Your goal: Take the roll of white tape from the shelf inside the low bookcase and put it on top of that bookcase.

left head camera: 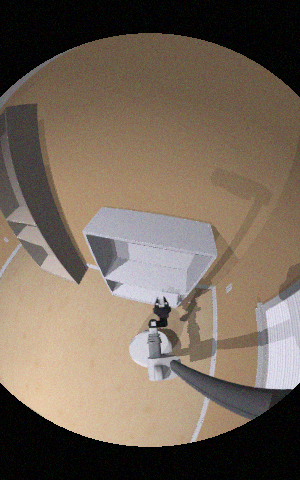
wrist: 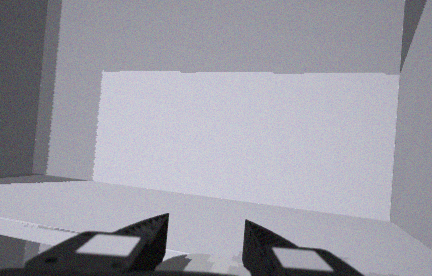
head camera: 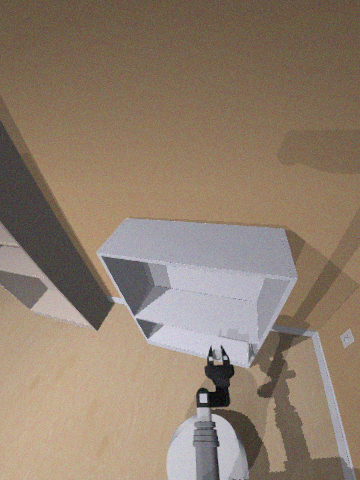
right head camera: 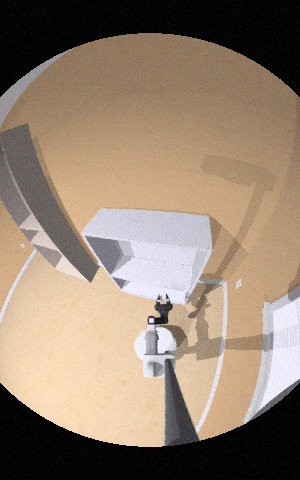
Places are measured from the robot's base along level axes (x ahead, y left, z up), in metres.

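Pixels of known places: gripper, fingertip midpoint: (left head camera: 159,296) (wrist: 205,236) (head camera: 215,345) (right head camera: 162,292).
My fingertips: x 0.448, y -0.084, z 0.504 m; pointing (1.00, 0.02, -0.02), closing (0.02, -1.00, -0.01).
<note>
For each thing: its top centre in the pictures, then the offset to it from my fingertips. "spot": a spot on its surface instead. Level surfaces: height alone.
- low bookcase, surface spot: (head camera: 200,245) (right head camera: 149,226) spot: dx +0.210, dy +0.053, dz +0.529 m
- inner shelf, its level: dz -0.047 m
- white tape, middle of its top: (head camera: 216,353) dx -0.038, dy -0.001, dz -0.005 m
The low bookcase (head camera: 200,245) (left head camera: 150,227) (right head camera: 150,225) is light grey-white with an open front and an inner shelf (head camera: 200,310) (wrist: 145,207). My gripper (head camera: 217,350) (left head camera: 161,300) (right head camera: 164,297) (wrist: 205,236) is shut on the roll of white tape (head camera: 217,355) (wrist: 207,265), which shows between the fingers; its lower part is hidden in the wrist view. In the head view the gripper is at the bookcase's lower front edge, right of the middle. In the wrist view the fingers point into the opening, and the shelf's front edge runs at the lower left.
A tall dark-sided shelf unit (head camera: 45,240) (left head camera: 42,190) (right head camera: 47,200) stands left of the low bookcase. The wall is behind the bookcase, and a skirting board (head camera: 331,385) runs along the right. My round white base (head camera: 232,450) is in front of the bookcase.
</note>
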